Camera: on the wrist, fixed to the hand. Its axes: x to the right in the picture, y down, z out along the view.
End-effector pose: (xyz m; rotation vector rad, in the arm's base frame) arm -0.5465 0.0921 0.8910 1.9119 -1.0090 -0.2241
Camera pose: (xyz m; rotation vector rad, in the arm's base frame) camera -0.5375 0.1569 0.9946 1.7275 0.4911 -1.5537
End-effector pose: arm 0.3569 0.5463 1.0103 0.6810 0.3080 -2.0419
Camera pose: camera 0.4525 0.5724 0.9382 0.4298 -1.1348 2.5504
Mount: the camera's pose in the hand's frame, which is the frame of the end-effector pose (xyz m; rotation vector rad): -0.0163 0.0630 -0.1038 -0.5489 -0.3775 -1.5173
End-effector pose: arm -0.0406 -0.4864 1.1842 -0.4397 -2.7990 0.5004
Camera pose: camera 0.0217 -0.4052 1.2515 1.7053 -2.5600 -0.5706
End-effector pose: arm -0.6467 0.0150 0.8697 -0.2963 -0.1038 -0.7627
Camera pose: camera -0.6162 0.0376 0.7532 -0.9152 -0.5101 -2.2460
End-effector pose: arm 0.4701 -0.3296 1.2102 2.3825 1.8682 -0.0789
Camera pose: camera 0.5243 -0.3476 1.3186 0.2559 2.4841 -0.0979
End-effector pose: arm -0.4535 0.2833 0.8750 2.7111 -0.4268 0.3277
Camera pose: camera -0.5072 0.2729 0.9846 1.8270 1.2250 -0.6197
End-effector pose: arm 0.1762 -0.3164 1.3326 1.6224 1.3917 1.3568
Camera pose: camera 0.1009 -0.3664 1.4153 0.1551 1.2762 0.3631
